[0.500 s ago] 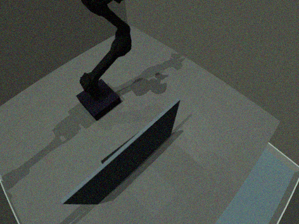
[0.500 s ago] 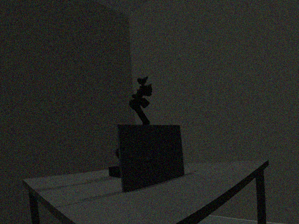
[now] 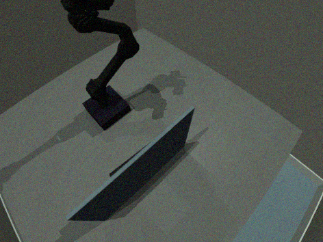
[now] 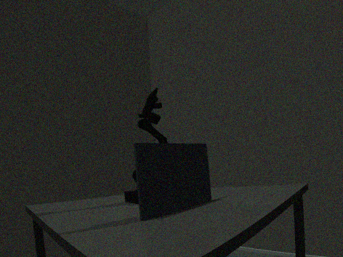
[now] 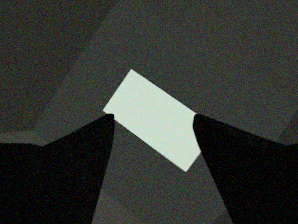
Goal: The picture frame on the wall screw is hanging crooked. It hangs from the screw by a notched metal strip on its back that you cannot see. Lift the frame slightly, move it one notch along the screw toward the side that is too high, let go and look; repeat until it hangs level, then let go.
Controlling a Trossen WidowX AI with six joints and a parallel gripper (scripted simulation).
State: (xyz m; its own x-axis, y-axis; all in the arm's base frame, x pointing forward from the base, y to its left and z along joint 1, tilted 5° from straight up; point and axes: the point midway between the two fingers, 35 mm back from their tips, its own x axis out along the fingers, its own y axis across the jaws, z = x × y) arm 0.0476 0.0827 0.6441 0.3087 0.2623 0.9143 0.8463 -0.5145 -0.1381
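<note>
Right now the picture frame is 31 cm ahead of my gripper tip, 19 cm to the right of it and 55 cm below it. From my gripper tip the other things lie so: blue-grey wall panel (32 cm ahead, 17 cm to the right, 57 cm below).
</note>
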